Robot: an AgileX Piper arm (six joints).
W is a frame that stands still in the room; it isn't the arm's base.
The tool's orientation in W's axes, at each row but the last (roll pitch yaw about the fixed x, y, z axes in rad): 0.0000 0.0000 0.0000; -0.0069 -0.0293 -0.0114; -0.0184 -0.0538 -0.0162; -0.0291 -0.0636 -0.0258
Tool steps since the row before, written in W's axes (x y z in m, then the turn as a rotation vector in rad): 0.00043 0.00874 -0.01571 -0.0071 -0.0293 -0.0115; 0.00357 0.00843 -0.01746 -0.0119 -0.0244 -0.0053; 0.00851 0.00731 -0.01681 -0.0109 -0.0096 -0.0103; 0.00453 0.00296 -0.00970 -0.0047 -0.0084 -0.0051
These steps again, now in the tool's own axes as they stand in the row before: 0.00043 0.00874 -0.01571 -0.0071 -0.0293 -0.0115; 0.00296 0.00859 -0.01750 -0.0118 -0.0245 -0.0051; 0.00747 0.00776 -0.01710 -0.0113 -0.0096 -0.0099; 0.00383 0.00336 -0.00987 -0.0048 -0.0084 -0.0051
